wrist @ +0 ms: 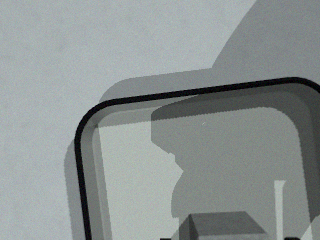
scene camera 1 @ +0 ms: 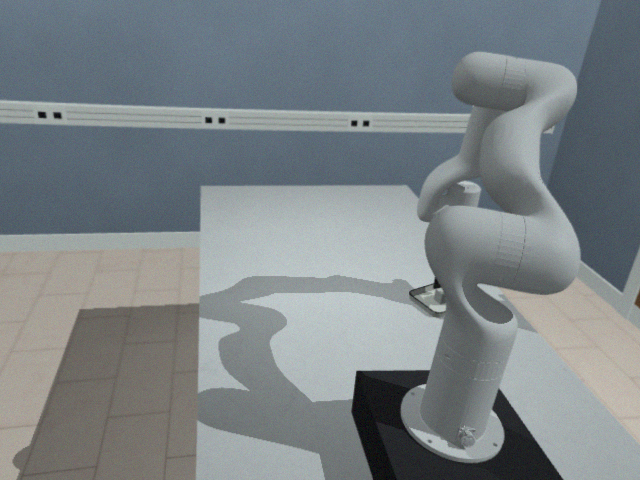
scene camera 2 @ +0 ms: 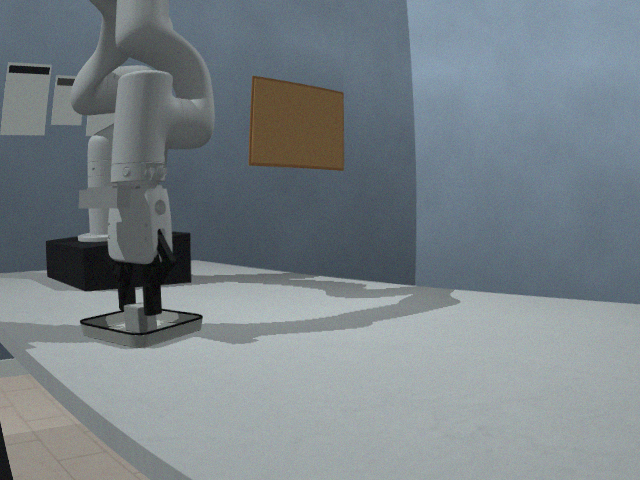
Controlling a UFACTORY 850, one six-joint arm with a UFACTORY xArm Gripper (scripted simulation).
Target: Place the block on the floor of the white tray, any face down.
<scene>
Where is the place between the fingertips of my gripper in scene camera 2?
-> At 140, 311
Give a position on a small block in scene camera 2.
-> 136, 321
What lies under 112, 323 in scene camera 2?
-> A white tray.
</scene>
